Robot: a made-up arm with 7 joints. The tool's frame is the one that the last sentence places. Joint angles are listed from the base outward.
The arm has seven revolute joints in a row. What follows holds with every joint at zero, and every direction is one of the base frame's. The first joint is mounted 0.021 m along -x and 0.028 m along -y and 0.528 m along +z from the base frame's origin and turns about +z. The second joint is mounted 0.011 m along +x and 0.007 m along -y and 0.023 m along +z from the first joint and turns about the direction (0, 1, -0.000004). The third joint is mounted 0.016 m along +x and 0.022 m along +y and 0.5 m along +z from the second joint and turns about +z. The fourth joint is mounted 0.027 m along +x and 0.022 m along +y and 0.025 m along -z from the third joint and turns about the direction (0, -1, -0.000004). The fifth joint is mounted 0.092 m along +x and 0.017 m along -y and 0.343 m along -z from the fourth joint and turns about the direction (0, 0.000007, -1). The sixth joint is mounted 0.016 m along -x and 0.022 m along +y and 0.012 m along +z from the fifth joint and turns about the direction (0, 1, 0.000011). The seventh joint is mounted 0.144 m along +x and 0.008 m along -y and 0.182 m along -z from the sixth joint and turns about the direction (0, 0.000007, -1). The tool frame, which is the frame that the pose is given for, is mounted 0.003 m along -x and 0.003 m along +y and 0.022 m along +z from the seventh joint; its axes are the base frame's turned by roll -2.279, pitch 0.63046 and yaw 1.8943 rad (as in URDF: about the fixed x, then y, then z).
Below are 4 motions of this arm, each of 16 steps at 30 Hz.
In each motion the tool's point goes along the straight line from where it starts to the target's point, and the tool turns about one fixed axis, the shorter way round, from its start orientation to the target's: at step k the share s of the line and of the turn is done. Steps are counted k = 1, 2, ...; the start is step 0. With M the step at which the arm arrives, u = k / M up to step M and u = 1 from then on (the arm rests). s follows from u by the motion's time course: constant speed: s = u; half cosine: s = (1 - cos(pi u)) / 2; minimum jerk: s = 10 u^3 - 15 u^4 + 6 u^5.
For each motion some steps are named. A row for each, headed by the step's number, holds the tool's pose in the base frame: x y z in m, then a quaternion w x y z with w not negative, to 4 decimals.
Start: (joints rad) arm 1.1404 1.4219 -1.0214 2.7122 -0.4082 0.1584 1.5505
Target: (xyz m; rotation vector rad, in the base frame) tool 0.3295 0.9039 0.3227 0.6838 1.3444 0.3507
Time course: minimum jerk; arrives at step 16
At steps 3, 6, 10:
3: 0.4207 0.9024 0.5812 0.3519 0.6149 0.6822 0.1806
6: 0.3990 0.9027 0.5196 0.4494 0.5527 0.6786 0.1790
10: 0.3559 0.9035 0.3975 0.6238 0.4083 0.6447 0.1690

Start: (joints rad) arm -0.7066 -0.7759 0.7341 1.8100 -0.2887 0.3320 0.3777
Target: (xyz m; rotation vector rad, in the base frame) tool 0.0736 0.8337 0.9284 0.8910 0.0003 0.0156
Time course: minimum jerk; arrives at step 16
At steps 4, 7, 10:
4: 0.0400 0.4698 1.2959 0.7118 0.6245 0.2725 0.1702
7: 0.0505 0.5837 1.1809 0.7869 0.5744 0.1902 0.1213
10: 0.0633 0.7220 1.0412 0.8596 0.5002 0.0860 0.0590

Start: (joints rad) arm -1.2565 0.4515 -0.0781 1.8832 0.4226 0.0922 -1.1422
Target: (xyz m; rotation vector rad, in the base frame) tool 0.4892 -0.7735 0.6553 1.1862 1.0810 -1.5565
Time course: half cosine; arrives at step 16
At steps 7, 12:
7: 0.3011 -0.7797 0.9125 0.4401 0.6577 0.2315 -0.5658
12: 0.4431 -0.7750 0.7183 0.4414 0.5254 0.3875 -0.6156

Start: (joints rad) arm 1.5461 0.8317 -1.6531 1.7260 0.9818 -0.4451 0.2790
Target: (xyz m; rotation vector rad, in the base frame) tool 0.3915 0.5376 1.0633 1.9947 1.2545 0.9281
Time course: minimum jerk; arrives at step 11
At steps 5, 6, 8, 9, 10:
5: 0.3771 0.4692 1.1226 0.3467 0.7636 0.3764 0.3937
6: 0.3813 0.4890 1.1054 0.3336 0.7611 0.4049 0.3815
8: 0.3883 0.5225 1.0764 0.3105 0.7550 0.4519 0.3598
9: 0.3904 0.5323 1.0679 0.3036 0.7527 0.4654 0.3532
10: 0.3913 0.5368 1.0640 0.3004 0.7516 0.4715 0.3501

